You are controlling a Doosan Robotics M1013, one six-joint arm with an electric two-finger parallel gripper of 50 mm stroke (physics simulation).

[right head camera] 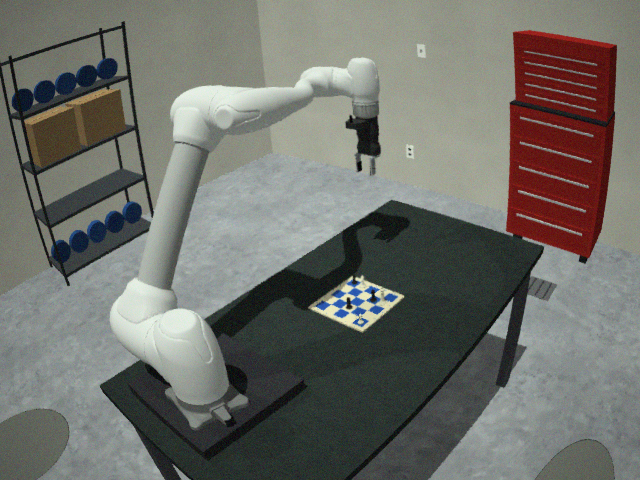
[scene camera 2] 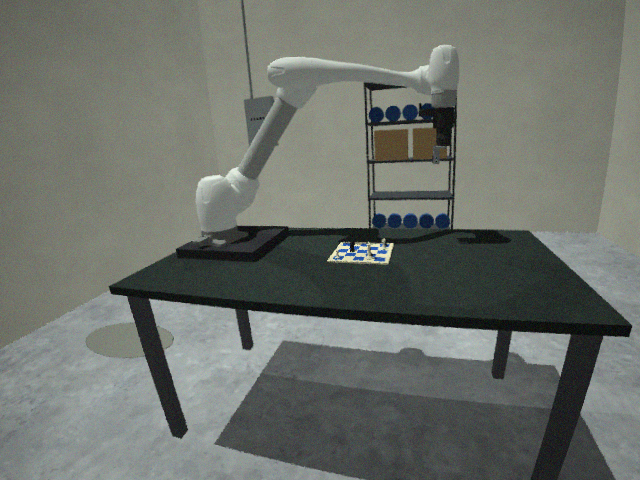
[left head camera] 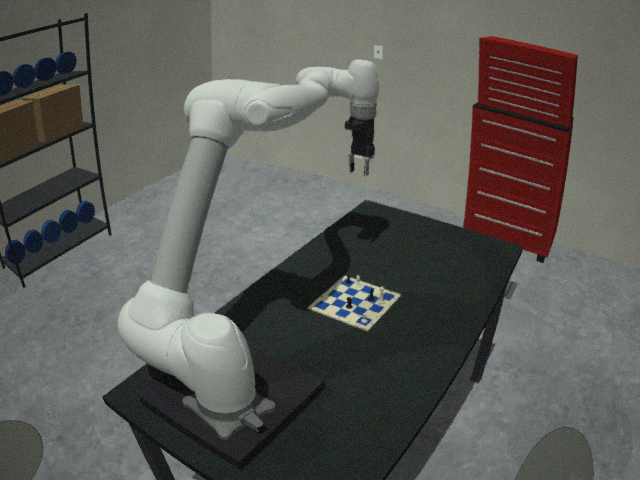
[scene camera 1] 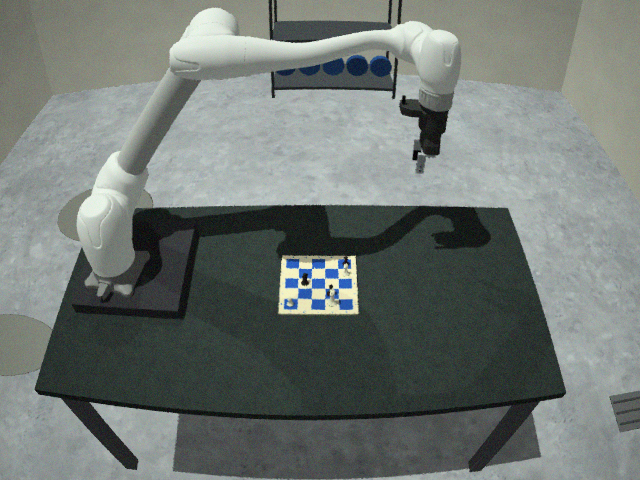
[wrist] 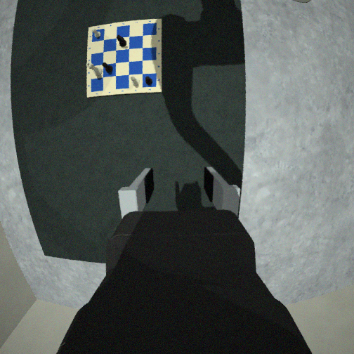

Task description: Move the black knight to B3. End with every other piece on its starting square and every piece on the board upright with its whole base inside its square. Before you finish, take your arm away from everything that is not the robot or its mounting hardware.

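Pixels of known places: gripper, fingertip midpoint: (right head camera: 366, 172) (scene camera 2: 435, 163) (left head camera: 359, 173) (scene camera 1: 417, 166); arm's base, link origin: (right head camera: 206, 399) (scene camera 2: 221, 239) (left head camera: 228, 406) (scene camera 1: 117, 271).
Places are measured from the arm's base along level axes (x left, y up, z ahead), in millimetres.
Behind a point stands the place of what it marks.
The chessboard (left head camera: 332, 309) @(x 128, y -34, z 534 mm) (scene camera 1: 354, 311) @(x 19, y -34, z 730 mm) (wrist: 110, 82) lies on the table with several small pieces upright on it. One black piece (left head camera: 348, 302) @(x 98, y -14, z 574 mm) (scene camera 1: 305, 279) @(x 94, y -13, z 580 mm) (wrist: 121, 41) stands towards the robot base. A second black piece (left head camera: 371, 295) @(x 70, y -16, z 653 mm) (wrist: 107, 68) stands beside a tall white piece (left head camera: 382, 293) @(x 34, y 3, z 663 mm) (wrist: 95, 71). A third black piece (scene camera 1: 345, 261) @(x 189, y -21, z 681 mm) (wrist: 148, 80) stands at a far corner beside a white piece (wrist: 134, 81). A short white piece (scene camera 1: 290, 301) @(x 13, y -20, z 553 mm) (wrist: 97, 34) stands at another corner. Which black piece is the knight is too small to tell. My gripper (left head camera: 358, 167) @(x 299, y 275, z 856 mm) (scene camera 1: 418, 161) @(x 299, y 275, z 856 mm) (wrist: 178, 177) is open and empty, high above the table, away from the board.
The dark table (left head camera: 444, 289) @(x -84, y -40, z 872 mm) (scene camera 1: 439, 330) @(x -11, y -40, z 976 mm) carries my mounting plate (scene camera 1: 170, 289) @(x -29, y -2, z 205 mm) at one end. My arm's shadow crosses the table behind the board. A shelf rack (right head camera: 135, 118) and a red tool cabinet (right head camera: 558, 118) stand beyond the table.
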